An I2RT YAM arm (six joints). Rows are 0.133 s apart.
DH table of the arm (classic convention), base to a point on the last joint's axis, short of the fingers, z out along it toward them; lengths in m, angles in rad. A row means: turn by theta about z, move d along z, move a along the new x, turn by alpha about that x. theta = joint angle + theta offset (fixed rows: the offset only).
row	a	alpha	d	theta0
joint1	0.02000	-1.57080	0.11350	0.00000
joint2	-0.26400	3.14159	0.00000	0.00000
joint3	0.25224	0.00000	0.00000	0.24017
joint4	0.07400	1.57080	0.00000	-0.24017
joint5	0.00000	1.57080	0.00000	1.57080
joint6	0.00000	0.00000	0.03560	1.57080
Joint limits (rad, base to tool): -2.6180..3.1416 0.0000..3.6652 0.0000..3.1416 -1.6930..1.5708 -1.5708..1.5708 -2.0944..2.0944
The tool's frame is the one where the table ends.
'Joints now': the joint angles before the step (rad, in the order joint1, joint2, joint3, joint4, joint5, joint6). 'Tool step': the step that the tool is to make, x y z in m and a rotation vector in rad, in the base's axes. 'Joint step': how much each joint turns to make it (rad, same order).
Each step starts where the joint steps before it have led.
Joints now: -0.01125 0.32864 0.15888 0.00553 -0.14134 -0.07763
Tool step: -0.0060 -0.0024 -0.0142 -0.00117 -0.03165 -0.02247
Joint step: -0.01896 -0.08424 -0.06950 0.01693 0.00355 0.00001
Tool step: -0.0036 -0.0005 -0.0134 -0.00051 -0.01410 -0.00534
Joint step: -0.00496 -0.06540 -0.05765 0.00636 0.00038 0.00000
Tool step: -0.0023 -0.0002 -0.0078 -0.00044 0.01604 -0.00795
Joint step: 0.00002 -0.03987 -0.02260 -0.03328 0.00804 0.00001
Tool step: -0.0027 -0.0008 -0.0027 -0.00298 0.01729 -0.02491
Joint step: -0.00006 -0.03990 -0.00139 -0.05568 0.02511 -0.00001
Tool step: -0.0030 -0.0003 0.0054 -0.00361 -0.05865 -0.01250
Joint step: 0.00053 -0.06066 -0.00022 -0.00170 0.01312 0.00004
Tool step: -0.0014 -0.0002 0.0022 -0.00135 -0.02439 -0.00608
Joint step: -0.00043 -0.02609 0.00001 -0.00169 0.00567 -0.00004
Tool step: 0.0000 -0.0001 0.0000 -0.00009 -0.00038 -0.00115
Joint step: -0.00079 -0.00019 -0.00015 0.00034 0.00037 -0.00005
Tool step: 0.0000 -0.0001 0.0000 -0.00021 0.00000 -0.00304
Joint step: 0.00011 -0.00008 0.00001 -0.00008 0.00316 0.00000
